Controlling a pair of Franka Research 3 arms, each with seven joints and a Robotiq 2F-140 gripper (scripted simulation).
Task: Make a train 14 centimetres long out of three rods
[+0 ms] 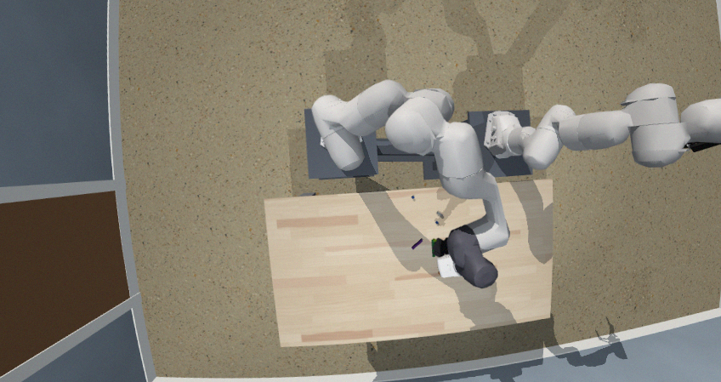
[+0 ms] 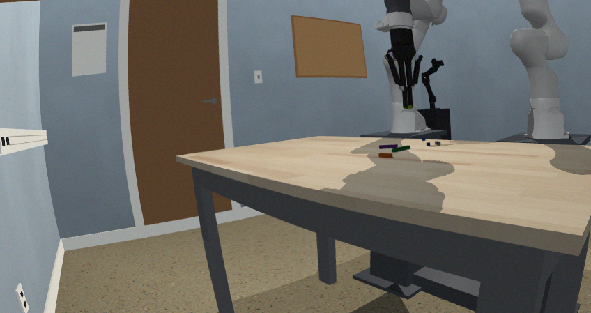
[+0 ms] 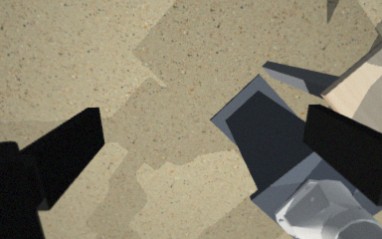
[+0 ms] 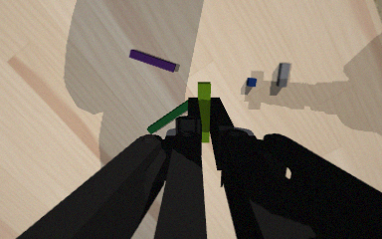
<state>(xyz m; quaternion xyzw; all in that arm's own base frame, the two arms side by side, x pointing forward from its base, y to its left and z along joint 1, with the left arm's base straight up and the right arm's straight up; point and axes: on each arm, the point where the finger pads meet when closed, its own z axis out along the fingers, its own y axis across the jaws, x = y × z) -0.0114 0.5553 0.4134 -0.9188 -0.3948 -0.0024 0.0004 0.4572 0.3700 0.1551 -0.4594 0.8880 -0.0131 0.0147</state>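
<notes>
Right now my right hand is 100 mm past the grey rod, 40 mm to the right of it and 150 mm above it. The rest, counted from my right hand: lime rod: 30 mm below; purple rod: 40 mm ahead, 60 mm to the right, 150 mm below; green rod: 60 mm ahead, 20 mm to the left, 150 mm below.
</notes>
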